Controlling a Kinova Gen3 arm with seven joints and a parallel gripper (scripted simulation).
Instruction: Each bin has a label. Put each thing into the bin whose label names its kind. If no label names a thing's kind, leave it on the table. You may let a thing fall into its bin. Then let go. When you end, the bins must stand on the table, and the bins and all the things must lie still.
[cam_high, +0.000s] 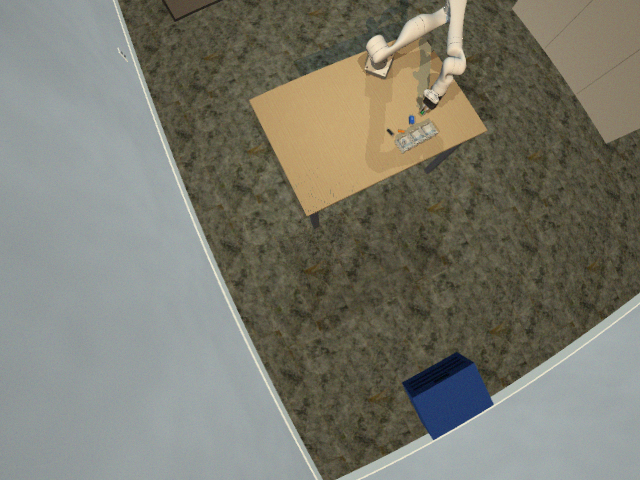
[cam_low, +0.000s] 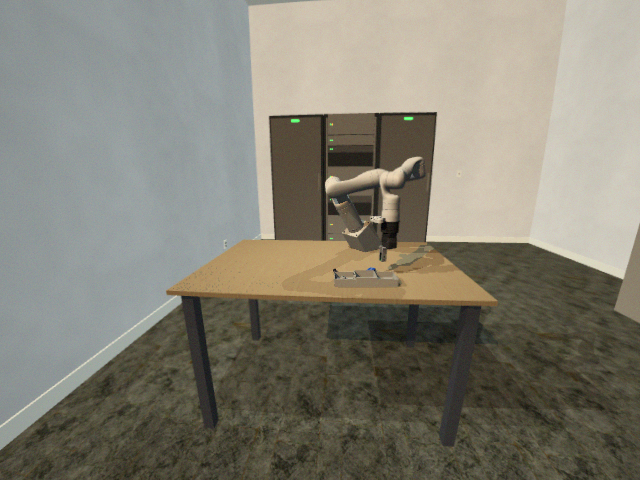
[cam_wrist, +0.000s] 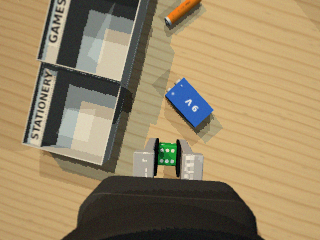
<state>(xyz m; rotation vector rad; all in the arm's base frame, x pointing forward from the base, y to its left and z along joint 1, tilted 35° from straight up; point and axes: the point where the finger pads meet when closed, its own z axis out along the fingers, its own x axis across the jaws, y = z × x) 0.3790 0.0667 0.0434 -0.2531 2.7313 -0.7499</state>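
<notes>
Right now the blue 9V battery is 1 cm behind my hand, 5 cm to the right of it and 7 cm below it. Also, from my hand: black part 7 cm ahead, 18 cm to the right, 7 cm below; orange battery 14 cm to the right, 7 cm below; green die 1 cm below.
</notes>
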